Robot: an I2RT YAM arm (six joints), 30 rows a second.
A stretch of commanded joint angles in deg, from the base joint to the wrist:
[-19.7, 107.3, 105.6, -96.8, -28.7, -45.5]
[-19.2, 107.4, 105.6, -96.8, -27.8, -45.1]
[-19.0, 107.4, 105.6, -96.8, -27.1, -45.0]
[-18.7, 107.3, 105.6, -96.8, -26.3, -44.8]
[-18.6, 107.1, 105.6, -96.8, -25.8, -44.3]
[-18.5, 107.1, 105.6, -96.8, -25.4, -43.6]
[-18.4, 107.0, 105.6, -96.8, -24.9, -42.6]
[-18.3, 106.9, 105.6, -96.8, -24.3, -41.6]
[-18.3, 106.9, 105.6, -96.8, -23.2, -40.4]
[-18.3, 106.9, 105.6, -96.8, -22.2, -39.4]
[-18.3, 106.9, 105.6, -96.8, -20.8, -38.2]
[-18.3, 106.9, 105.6, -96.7, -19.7, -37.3]
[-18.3, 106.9, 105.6, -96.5, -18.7, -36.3]
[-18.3, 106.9, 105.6, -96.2, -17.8, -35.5]
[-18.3, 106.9, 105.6, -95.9, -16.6, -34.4]
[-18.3, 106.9, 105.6, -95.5, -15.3, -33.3]
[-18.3, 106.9, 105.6, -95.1, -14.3, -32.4]
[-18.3, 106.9, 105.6, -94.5, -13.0, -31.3]
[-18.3, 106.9, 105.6, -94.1, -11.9, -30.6]
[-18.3, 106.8, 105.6, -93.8, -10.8, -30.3]
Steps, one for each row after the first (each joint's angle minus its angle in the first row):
[0.5, 0.1, 0.0, 0.0, 0.9, 0.4]
[0.7, 0.1, 0.0, 0.0, 1.6, 0.5]
[1.0, 0.0, 0.0, 0.0, 2.4, 0.7]
[1.1, -0.2, 0.0, 0.0, 2.9, 1.2]
[1.2, -0.2, 0.0, 0.0, 3.3, 1.9]
[1.3, -0.3, 0.0, 0.0, 3.8, 2.9]
[1.4, -0.4, 0.0, 0.0, 4.4, 3.9]
[1.4, -0.4, 0.0, 0.0, 5.5, 5.1]
[1.4, -0.4, 0.0, 0.0, 6.5, 6.1]
[1.4, -0.4, 0.0, 0.0, 7.9, 7.3]
[1.4, -0.4, 0.0, 0.1, 9.0, 8.2]
[1.4, -0.4, 0.0, 0.3, 10.0, 9.2]
[1.4, -0.4, 0.0, 0.6, 10.9, 10.0]
[1.4, -0.4, 0.0, 0.9, 12.1, 11.1]
[1.4, -0.4, 0.0, 1.3, 13.4, 12.2]
[1.4, -0.4, 0.0, 1.7, 14.4, 13.1]
[1.4, -0.4, 0.0, 2.3, 15.7, 14.2]
[1.4, -0.4, 0.0, 2.7, 16.8, 14.9]
[1.4, -0.5, 0.0, 3.0, 17.9, 15.2]

